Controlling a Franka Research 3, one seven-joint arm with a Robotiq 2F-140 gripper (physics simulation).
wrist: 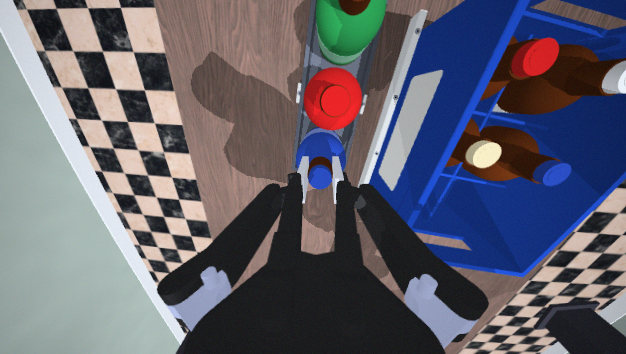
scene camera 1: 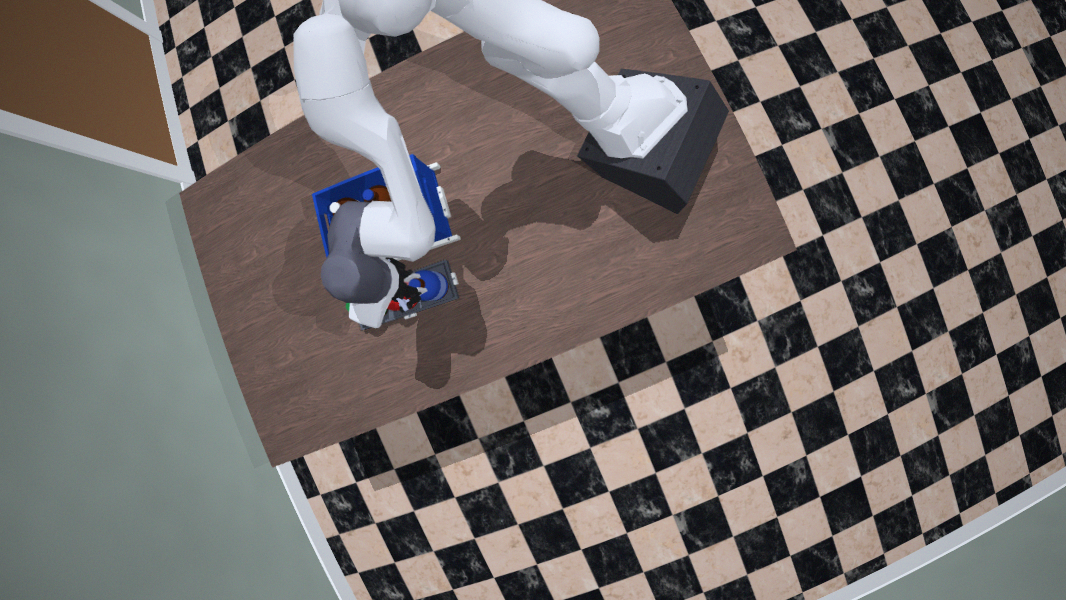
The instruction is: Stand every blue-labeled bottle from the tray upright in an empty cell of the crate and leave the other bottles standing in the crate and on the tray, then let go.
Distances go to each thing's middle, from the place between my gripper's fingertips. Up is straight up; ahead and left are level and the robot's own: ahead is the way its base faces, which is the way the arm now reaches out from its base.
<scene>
The red bottle (wrist: pixel 332 99) lies 7 cm ahead of my hand, 4 cm below it and 3 cm to the right of it. Also, from my hand: white rail (wrist: pixel 411 38) 11 cm to the right, 11 cm below, 2 cm ahead; then blue bottle (scene camera 1: pixel 436 283) 4 cm below.
</scene>
